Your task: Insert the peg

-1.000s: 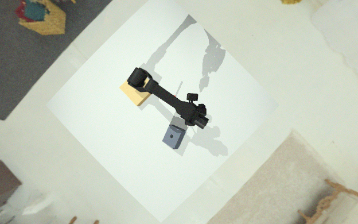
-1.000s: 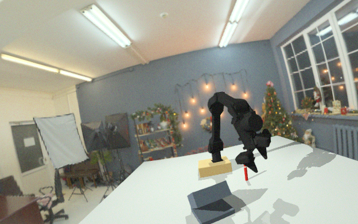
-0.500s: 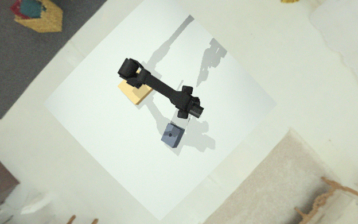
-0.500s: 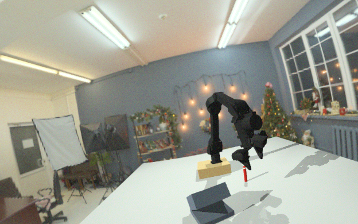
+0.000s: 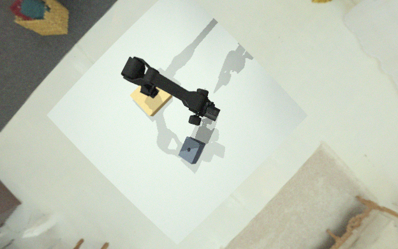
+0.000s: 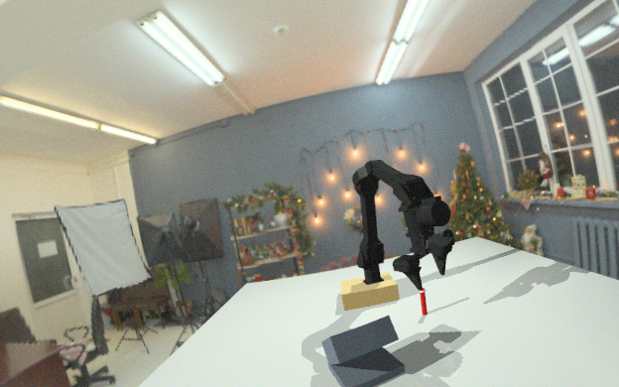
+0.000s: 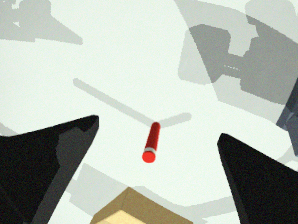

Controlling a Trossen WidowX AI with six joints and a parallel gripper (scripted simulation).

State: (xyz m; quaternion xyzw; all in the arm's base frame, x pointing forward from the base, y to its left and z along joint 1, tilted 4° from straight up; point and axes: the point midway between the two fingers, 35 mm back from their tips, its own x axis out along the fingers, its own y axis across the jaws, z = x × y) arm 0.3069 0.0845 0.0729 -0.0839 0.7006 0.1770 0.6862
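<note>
Now: gripper tip 50 mm past the round red peg, 50 mm above it and 10 mm to the left of it. Also, from my gripper tip: grey-blue sloped panel: 230 mm to the right, 110 mm ahead, 40 mm below.
</note>
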